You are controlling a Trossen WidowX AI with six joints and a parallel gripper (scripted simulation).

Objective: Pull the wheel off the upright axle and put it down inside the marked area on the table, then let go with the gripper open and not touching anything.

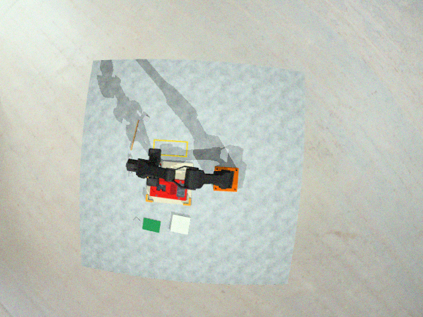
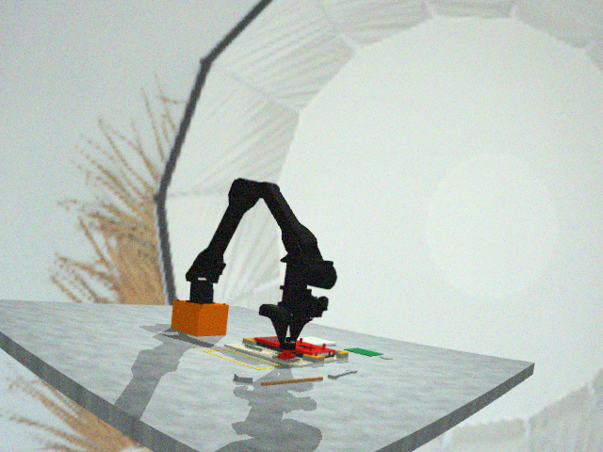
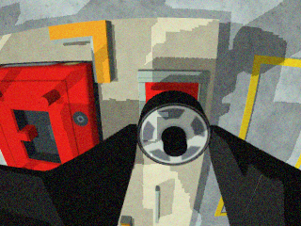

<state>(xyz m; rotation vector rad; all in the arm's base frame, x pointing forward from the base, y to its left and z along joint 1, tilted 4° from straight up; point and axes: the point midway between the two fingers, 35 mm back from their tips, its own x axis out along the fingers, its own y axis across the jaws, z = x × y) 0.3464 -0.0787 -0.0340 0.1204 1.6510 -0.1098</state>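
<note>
Right now my gripper tip is 1 cm above the black upright axle. From my gripper tip the other things lie so: wheel right at my gripper tip; thin wooden stick 19 cm to the right, 13 cm ahead, 4 cm below; green tile 33 cm to the left, 8 cm ahead, 4 cm below.
</note>
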